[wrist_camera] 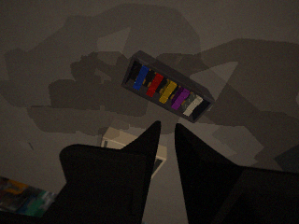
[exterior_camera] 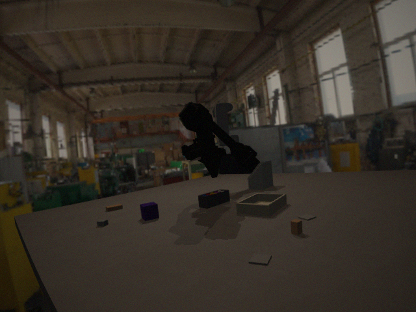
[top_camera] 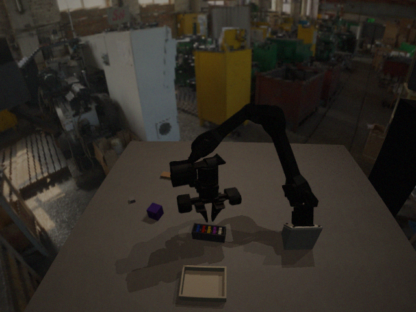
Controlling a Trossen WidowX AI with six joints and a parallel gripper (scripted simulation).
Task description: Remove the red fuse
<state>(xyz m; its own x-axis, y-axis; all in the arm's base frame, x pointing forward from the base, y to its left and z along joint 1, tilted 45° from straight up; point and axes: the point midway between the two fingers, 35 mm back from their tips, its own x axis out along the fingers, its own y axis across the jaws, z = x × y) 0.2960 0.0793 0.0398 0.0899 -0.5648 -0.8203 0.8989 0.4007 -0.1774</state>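
My gripper tip is 20 mm short of the red fuse, 10 mm to the left of it and 70 mm above it. The rest, counted from my gripper tip: tray: 20 mm behind, 180 mm to the left, 90 mm below; orange cube: 110 mm ahead, 350 mm to the left, 80 mm below; purple cube: 230 mm ahead, 60 mm to the right, 70 mm below.
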